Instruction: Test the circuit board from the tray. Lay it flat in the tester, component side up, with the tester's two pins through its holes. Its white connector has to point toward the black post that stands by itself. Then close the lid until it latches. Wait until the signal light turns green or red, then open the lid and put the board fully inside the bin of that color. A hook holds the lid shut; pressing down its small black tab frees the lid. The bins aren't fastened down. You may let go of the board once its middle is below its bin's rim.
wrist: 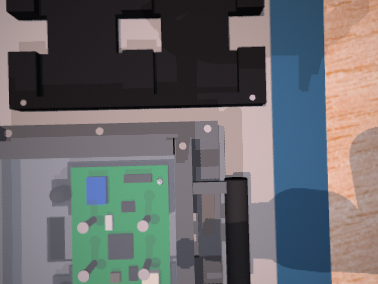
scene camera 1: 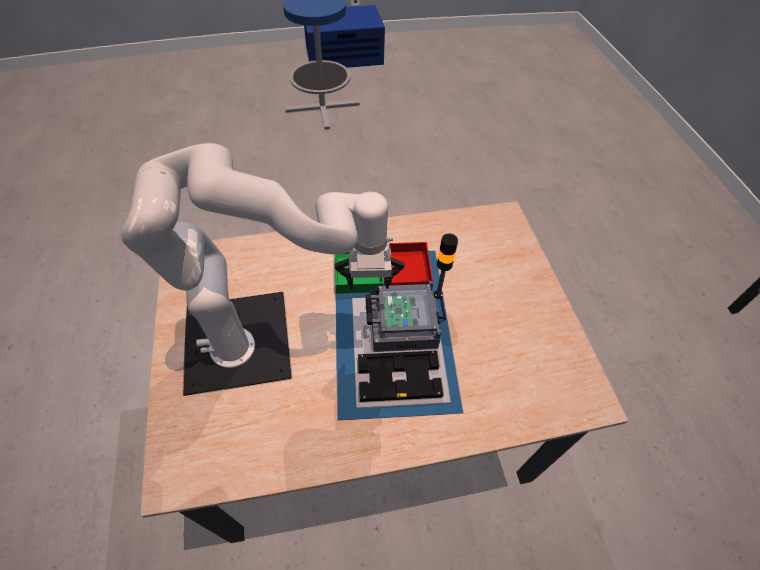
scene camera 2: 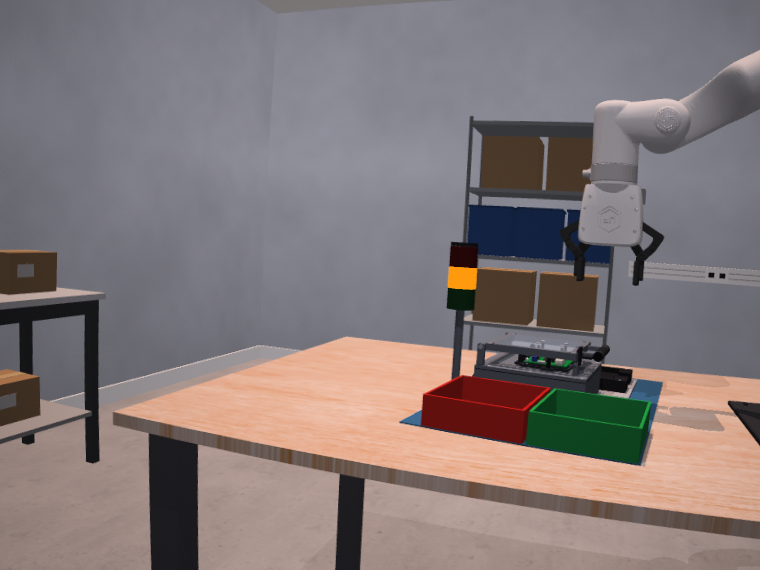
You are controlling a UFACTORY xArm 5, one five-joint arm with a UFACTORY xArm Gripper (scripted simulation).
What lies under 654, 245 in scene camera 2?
My gripper.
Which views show the green bin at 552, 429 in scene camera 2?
Scene camera 1 and scene camera 2 only.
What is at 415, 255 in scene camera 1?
A red bin.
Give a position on a red bin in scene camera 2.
At 459, 406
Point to a lid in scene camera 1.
403, 308
